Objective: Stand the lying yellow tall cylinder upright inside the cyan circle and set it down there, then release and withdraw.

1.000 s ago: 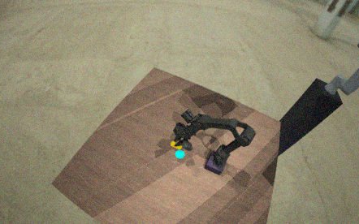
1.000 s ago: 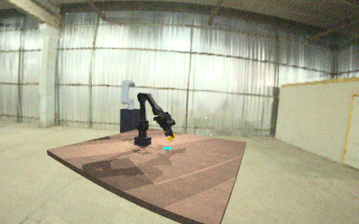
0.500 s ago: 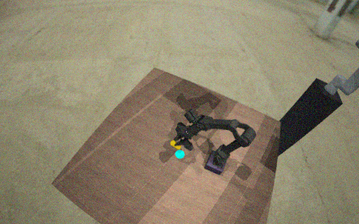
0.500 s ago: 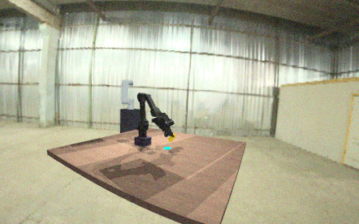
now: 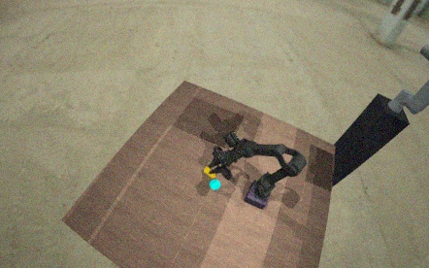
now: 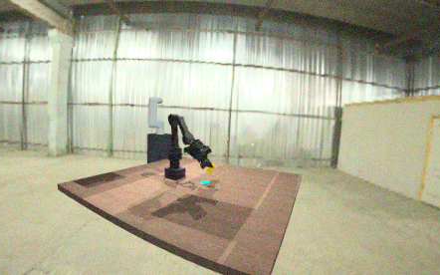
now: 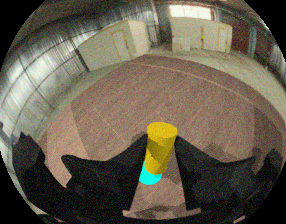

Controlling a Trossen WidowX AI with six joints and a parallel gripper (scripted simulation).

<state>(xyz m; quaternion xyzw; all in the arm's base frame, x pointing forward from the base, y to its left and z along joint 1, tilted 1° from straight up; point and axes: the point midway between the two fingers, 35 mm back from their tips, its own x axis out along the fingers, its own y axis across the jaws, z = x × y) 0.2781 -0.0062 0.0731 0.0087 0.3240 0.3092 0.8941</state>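
My gripper tip is 120 mm above the cyan circle and 50 mm past it. Also, from my gripper tip: yellow tall cylinder 20 mm below, 10 mm behind.
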